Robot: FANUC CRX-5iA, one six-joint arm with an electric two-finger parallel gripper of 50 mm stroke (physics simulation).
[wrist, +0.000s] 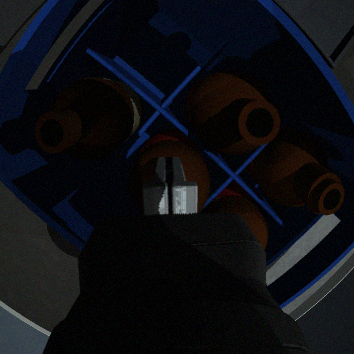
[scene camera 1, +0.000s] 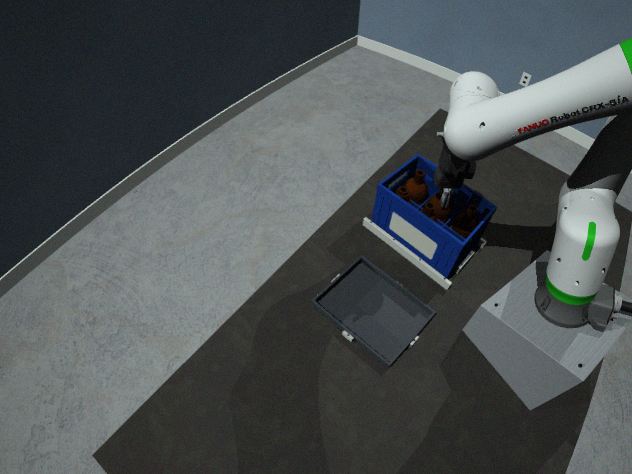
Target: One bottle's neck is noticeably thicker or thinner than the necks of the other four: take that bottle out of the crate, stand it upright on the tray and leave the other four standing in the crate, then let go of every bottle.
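Frame: origin at the arm's base, x down, y left, z ahead, level; metres.
Where they show: gripper, fingertip midpoint: (wrist: 168, 171) (scene camera 1: 443, 204); arm's base, link origin: (scene camera 1: 564, 303).
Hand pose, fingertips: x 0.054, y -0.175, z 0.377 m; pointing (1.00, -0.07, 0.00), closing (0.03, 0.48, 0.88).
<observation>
Things, the pixels of their centre, and the offset from my fingertips. "*": a spot on its surface instead.
- blue crate, body centre: (wrist: 197, 142) (scene camera 1: 431, 216) dx +0.040, dy +0.023, dz +0.016 m
- bottle, body centre: (wrist: 92, 117) (scene camera 1: 464, 226) dx +0.042, dy +0.000, dz -0.079 m
- grey tray, surface spot: (scene camera 1: 352, 337) * dx +0.113, dy +0.416, dz +0.047 m
- white rail, body centre: (scene camera 1: 405, 252) dx +0.113, dy +0.119, dz +0.040 m
The blue crate (scene camera 1: 408, 232) (wrist: 330, 92) holds five brown bottles in its divided compartments. One bottle (scene camera 1: 465, 222) (wrist: 97, 117) stands at the crate's right end in the scene view. Two bottles show in the wrist view's right half, an upper one (wrist: 215, 102) and a lower one (wrist: 282, 172). Another (wrist: 247, 215) is partly behind the gripper body, and one (wrist: 172, 146) is under the fingers. My gripper (scene camera 1: 445, 196) (wrist: 168, 171) is shut and empty, above the crate's middle. Some necks are hidden; I cannot tell which differs. The grey tray (scene camera 1: 352, 337) lies flat and empty.
A white rail (scene camera 1: 408, 253) runs along the crate's front foot, between crate and tray. Small white brackets (scene camera 1: 347, 335) sit at the tray's sides. The robot's grey pedestal (scene camera 1: 515, 352) stands to the right. Blue dividers (wrist: 162, 107) cross inside the crate.
</observation>
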